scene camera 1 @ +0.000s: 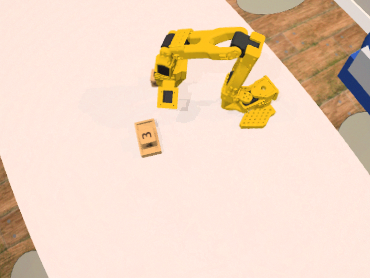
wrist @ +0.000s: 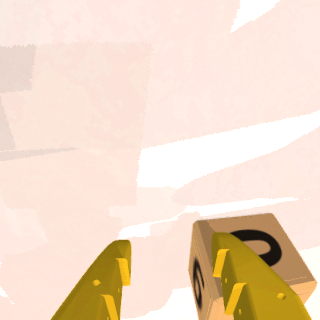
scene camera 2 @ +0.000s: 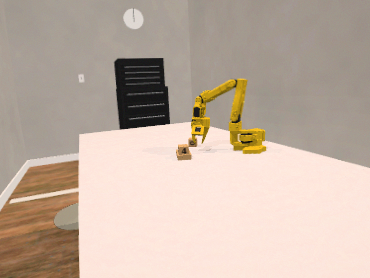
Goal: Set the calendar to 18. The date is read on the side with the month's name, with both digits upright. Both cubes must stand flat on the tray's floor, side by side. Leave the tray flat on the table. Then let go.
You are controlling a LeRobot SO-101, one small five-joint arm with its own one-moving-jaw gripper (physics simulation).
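The loose wooden cube (scene camera 1: 153, 78) (scene camera 2: 192, 143) (wrist: 260, 270) stands on the table beyond the tray. In the wrist view a 0 shows on its top and a 6 or 9, partly hidden, on its left side. My gripper (scene camera 2: 198, 140) (wrist: 171, 240) is partly open. Its right jaw overlaps the cube in the wrist view, while the left jaw is apart from it. In scene camera 1 the arm hides the jaws. The small wooden tray (scene camera 1: 152, 154) (scene camera 2: 184, 157) lies flat. The other cube (scene camera 1: 146, 134) (scene camera 2: 183, 149) is in it, 3 on top and 4 on a side. The month's name is not readable.
The arm's yellow base stands on the table to the right of the tray in both scene views. A black drawer cabinet (scene camera 2: 143, 100) stands behind the table. The table's edge (scene camera 1: 320, 111) runs past the arm's base.
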